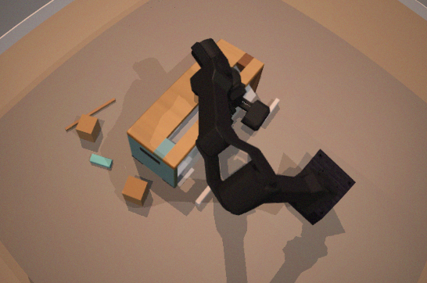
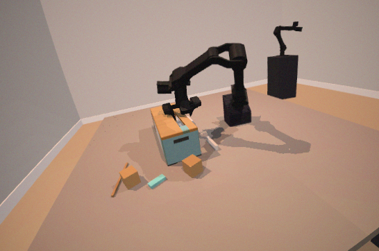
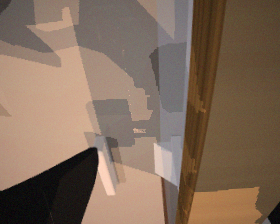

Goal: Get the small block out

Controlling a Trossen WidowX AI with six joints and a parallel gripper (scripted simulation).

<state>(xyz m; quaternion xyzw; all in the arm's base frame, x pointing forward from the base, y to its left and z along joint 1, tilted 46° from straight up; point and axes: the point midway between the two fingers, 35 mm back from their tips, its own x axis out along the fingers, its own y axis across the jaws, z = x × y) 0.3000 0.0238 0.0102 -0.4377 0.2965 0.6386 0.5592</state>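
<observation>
Right now the brown block is 5 cm ahead of my gripper tip and 1 cm to the right of it. Round my gripper tip: thin brown stick: 29 cm to the left, 27 cm ahead, 8 cm below; then box: 5 cm to the left, 3 cm ahead, 2 cm below; then teal bar: 34 cm to the left, 13 cm ahead, 8 cm below.
</observation>
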